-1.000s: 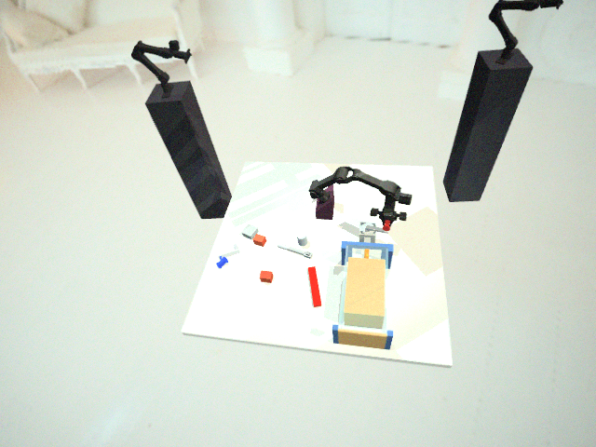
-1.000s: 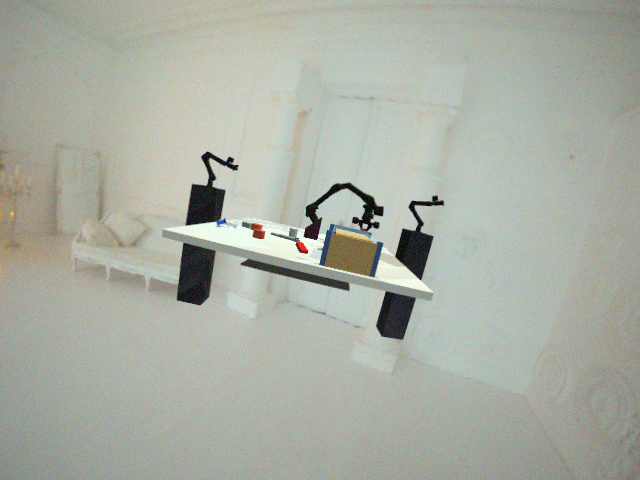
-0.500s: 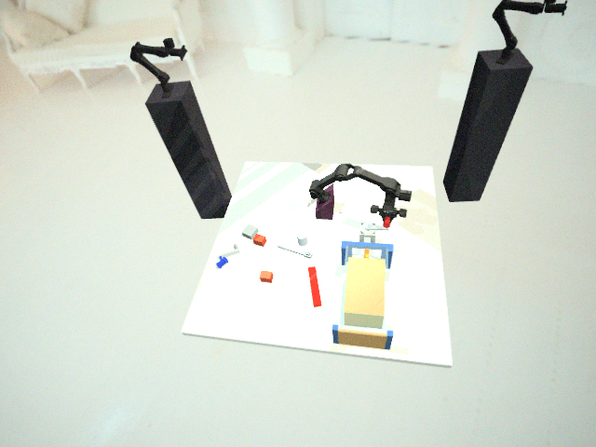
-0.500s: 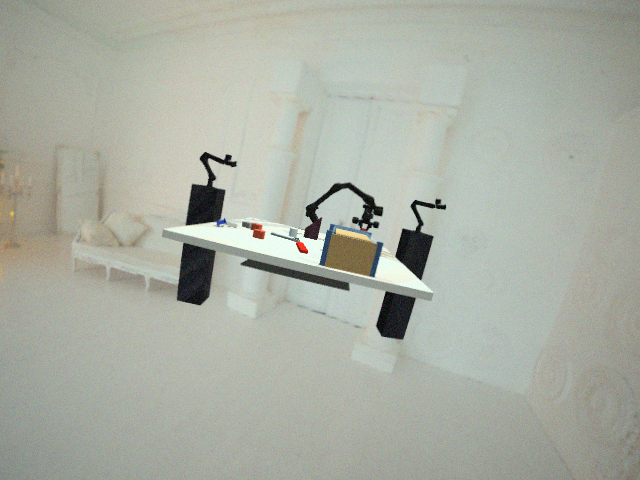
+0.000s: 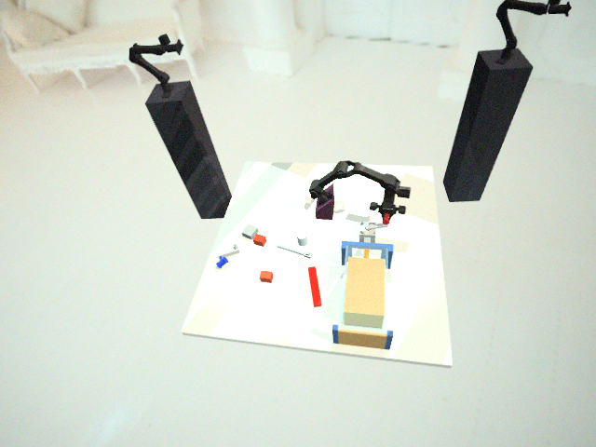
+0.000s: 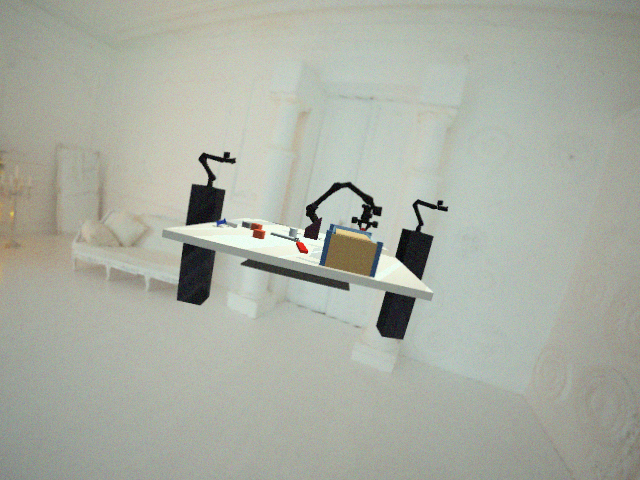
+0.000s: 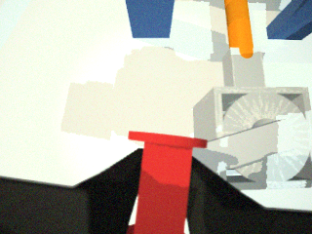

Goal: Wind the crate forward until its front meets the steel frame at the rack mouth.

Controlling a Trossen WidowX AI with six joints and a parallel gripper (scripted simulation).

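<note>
My gripper tip is now 16 cm short of the blue steel frame, 12 cm to the left of it and 3 cm above it. The rest, counted from my gripper tip: red grip 1 cm behind; then hand winch 10 cm to the right, 10 cm below, 1 cm behind; then red-knobbed winch handle 3 cm to the right, 3 cm below, 1 cm behind.
</note>
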